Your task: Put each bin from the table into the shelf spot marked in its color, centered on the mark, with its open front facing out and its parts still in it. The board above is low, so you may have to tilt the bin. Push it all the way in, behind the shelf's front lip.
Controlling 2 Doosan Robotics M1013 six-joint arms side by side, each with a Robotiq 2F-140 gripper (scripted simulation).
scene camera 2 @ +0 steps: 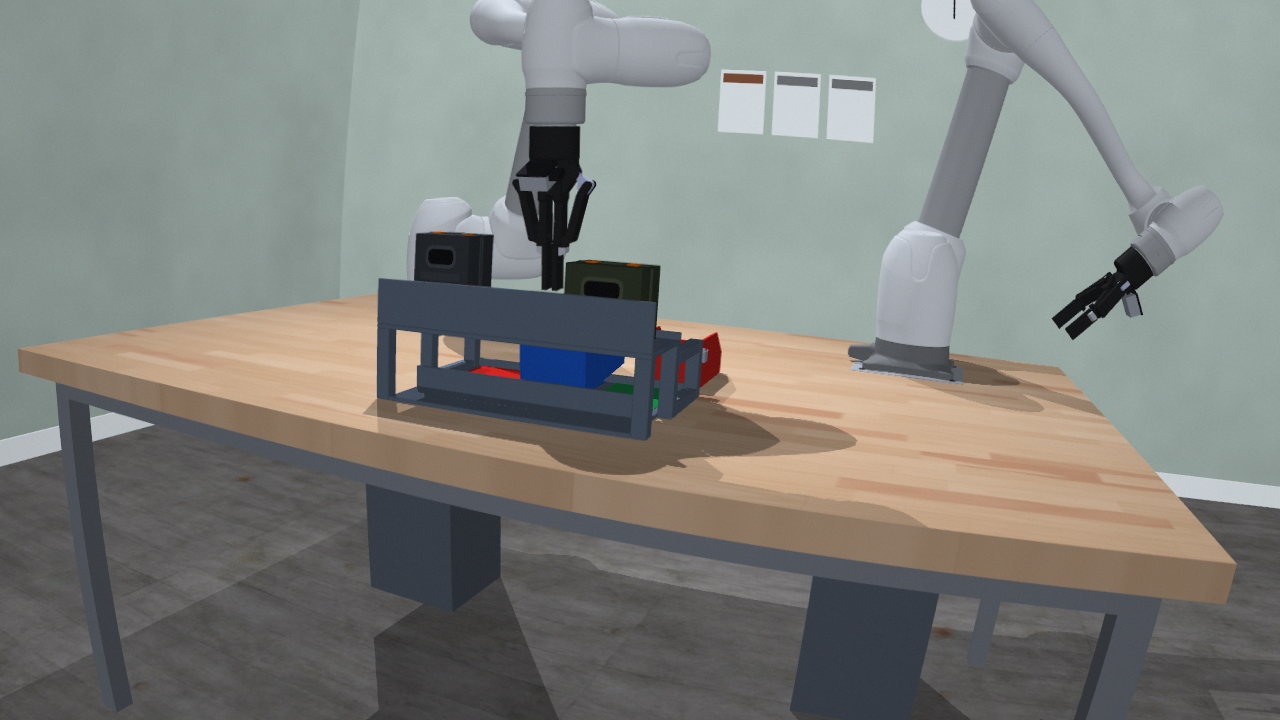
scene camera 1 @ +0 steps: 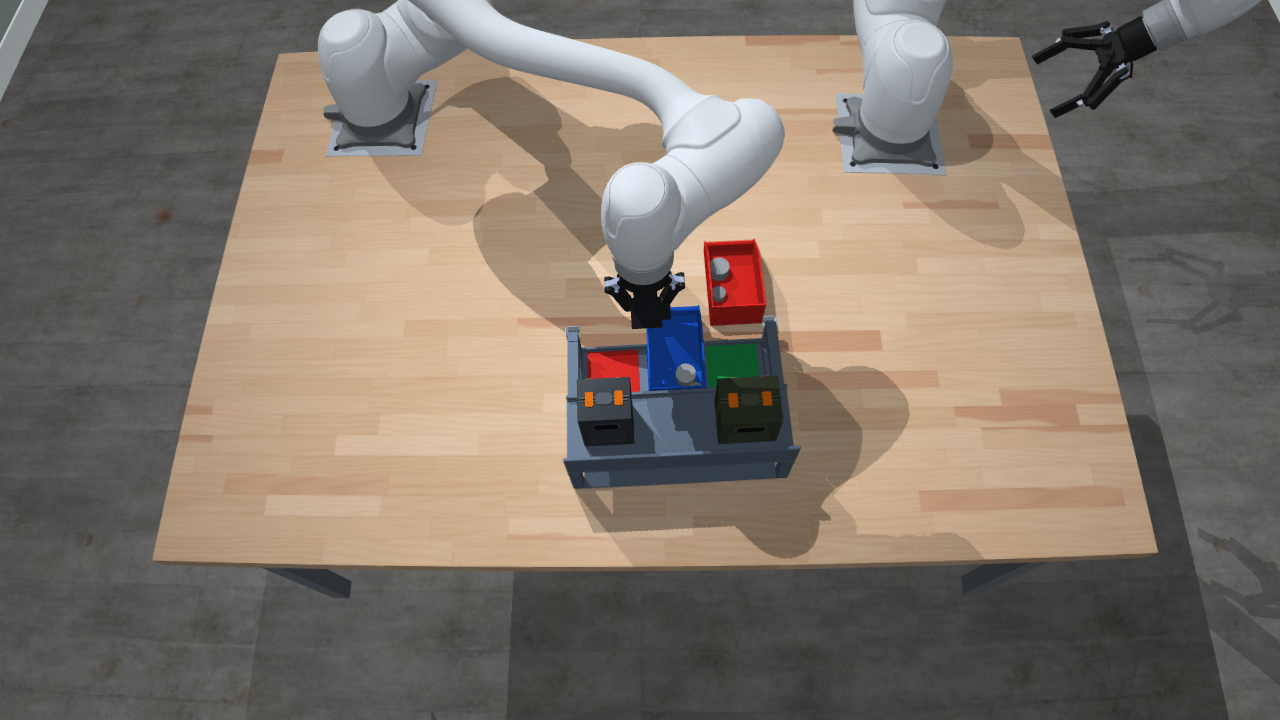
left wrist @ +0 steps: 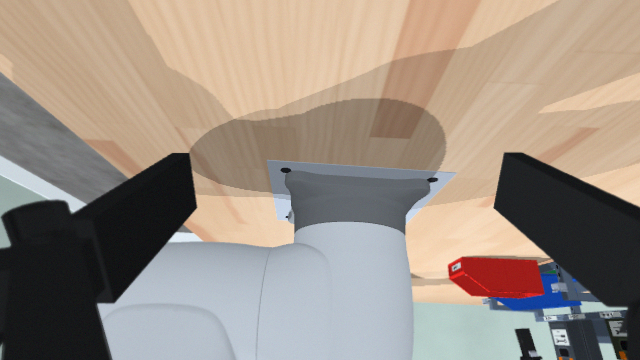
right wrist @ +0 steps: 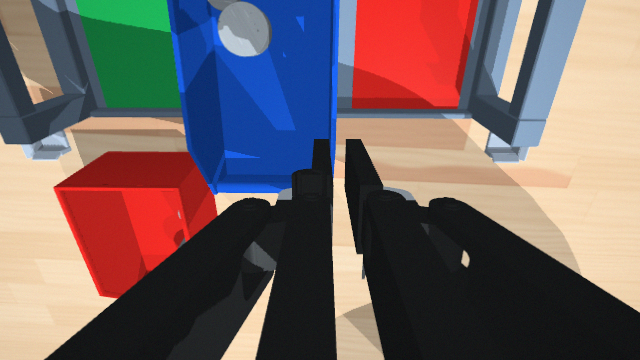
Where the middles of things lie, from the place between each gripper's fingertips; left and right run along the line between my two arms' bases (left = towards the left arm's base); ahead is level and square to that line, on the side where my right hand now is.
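Blue bin (scene camera 1: 680, 340): 630 mm ahead of my left hand, 760 mm to the right of my left hand and 70 mm below my left hand. Red bin (scene camera 1: 744, 285): my left gripper (scene camera 1: 1043, 86) is 470 mm short of the red bin, 660 mm to the left of it and 80 mm above it.
The red bin is 160 mm behind my right hand, 160 mm to the left of my right hand and 130 mm below my right hand. For the blue bin, my right gripper (scene camera 2: 552, 288) is 10 mm short of the blue bin, 50 mm to the right of it and 120 mm above it.
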